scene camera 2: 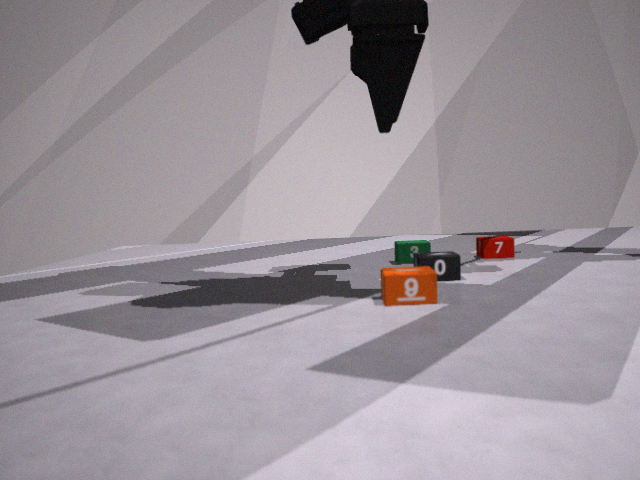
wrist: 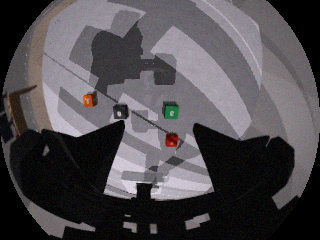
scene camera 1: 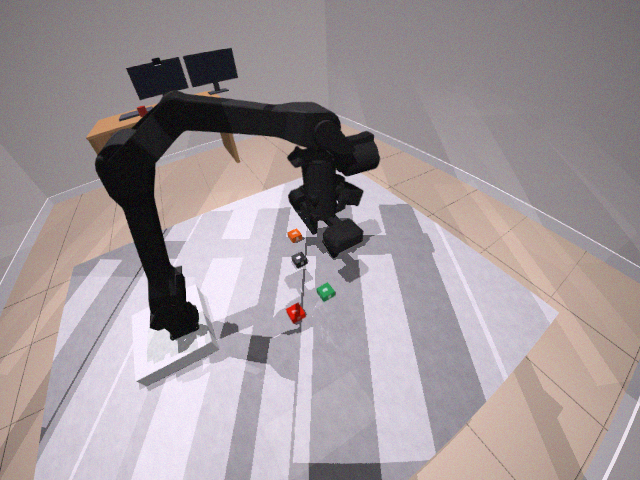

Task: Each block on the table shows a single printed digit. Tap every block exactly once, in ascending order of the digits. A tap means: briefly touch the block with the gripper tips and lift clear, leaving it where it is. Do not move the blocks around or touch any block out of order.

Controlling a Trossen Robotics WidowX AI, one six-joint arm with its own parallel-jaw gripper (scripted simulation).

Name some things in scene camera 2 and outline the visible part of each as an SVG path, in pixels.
My gripper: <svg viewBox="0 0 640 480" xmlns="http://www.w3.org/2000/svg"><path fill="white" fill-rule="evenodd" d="M295 3L295 6L291 9L291 16L305 44L313 44L319 41L320 37L330 34L342 26L348 26L348 31L351 31L351 35L353 35L353 45L350 46L352 73L368 86L378 131L380 133L390 133L393 123L396 123L398 120L399 112L410 85L409 82L424 43L425 35L421 33L425 33L429 26L428 4L424 0L303 0L301 3Z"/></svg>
A black block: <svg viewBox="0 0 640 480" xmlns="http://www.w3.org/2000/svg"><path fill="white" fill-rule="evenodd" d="M461 256L453 251L414 253L414 267L429 266L437 272L437 281L460 280Z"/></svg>
